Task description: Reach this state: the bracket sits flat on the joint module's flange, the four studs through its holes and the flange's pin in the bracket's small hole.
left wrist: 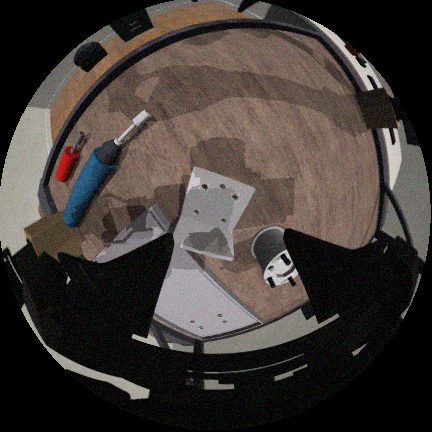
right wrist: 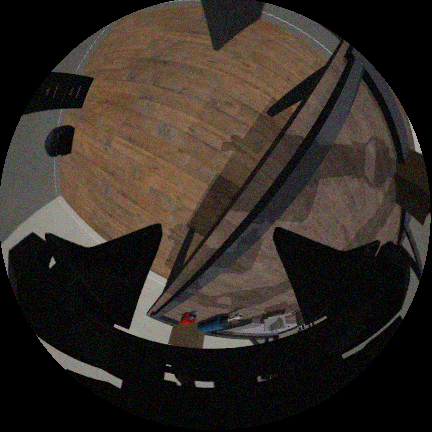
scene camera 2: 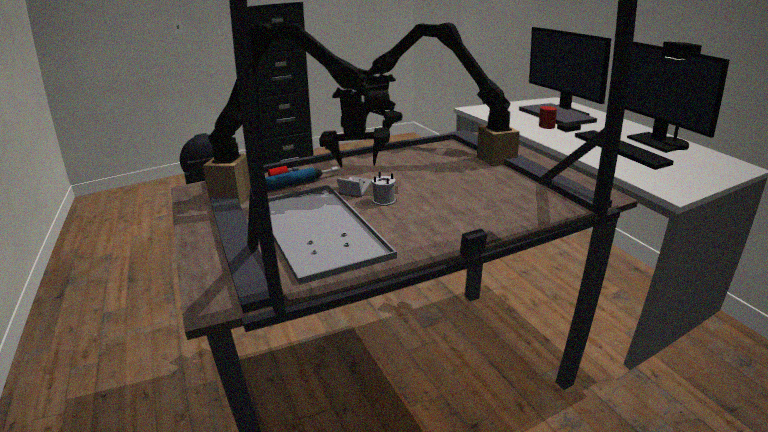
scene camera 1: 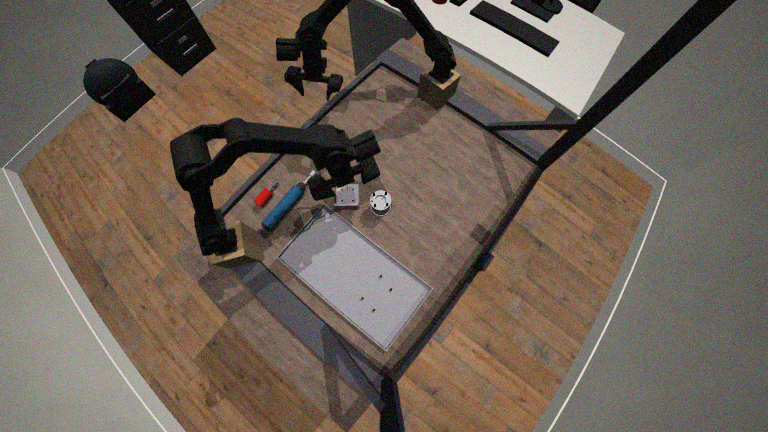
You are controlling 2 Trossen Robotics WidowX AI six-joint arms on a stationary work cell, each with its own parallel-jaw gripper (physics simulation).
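Where they show: left gripper, between the fingertips: [left wrist: 230, 236] [right wrist: 282, 334] [scene camera 2: 357, 166] [scene camera 1: 348, 188]; right gripper, between the fingertips: [right wrist: 219, 231] [scene camera 1: 315, 97]; left arm's base, origin of its link: [scene camera 2: 226, 159] [scene camera 1: 225, 242]; right arm's base, origin of its link: [scene camera 2: 498, 128] [scene camera 1: 441, 74].
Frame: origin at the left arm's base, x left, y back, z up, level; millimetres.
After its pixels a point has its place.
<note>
The grey L-shaped bracket [scene camera 1: 347, 194] @(x 83, y -357, z -99 mm) [scene camera 2: 351, 186] @(x 40, y -354, z -87 mm) [left wrist: 220, 200] @(x 87, y -363, z -98 mm) rests on the table beside the joint module, apart from it. Its face with several holes shows in scene camera 1 and the left wrist view. The white, round joint module [scene camera 1: 380, 202] @(x 16, y -446, z -62 mm) [scene camera 2: 384, 192] @(x -7, y -454, z -79 mm) [left wrist: 270, 245] @(x 41, y -428, z -78 mm) stands upright with four black studs pointing up; a left finger hides part of it in the left wrist view. My left gripper [scene camera 2: 357, 164] @(x 74, y -367, z -39 mm) [left wrist: 230, 236] @(x 74, y -367, z -39 mm) is open and empty above the bracket. My right gripper [scene camera 1: 315, 95] @(x 466, y -332, z -66 mm) [right wrist: 219, 231] @(x 466, y -332, z -66 mm) is open and empty, far from both parts, near the table's edge.
A shallow grey tray [scene camera 1: 343, 252] @(x -90, y -301, z -112 mm) [scene camera 2: 322, 214] @(x -89, y -307, z -112 mm) lies near the bracket, with several small dark pieces on it. A blue-handled tool [scene camera 1: 282, 207] @(x 88, y -154, z -77 mm) [left wrist: 90, 185] @(x 107, y -191, z -83 mm) and a shorter red-handled tool [scene camera 1: 262, 197] @(x 143, y -93, z -83 mm) [left wrist: 67, 164] @(x 146, y -109, z -91 mm) lie at the left. Dark frame posts and rails edge the table.
</note>
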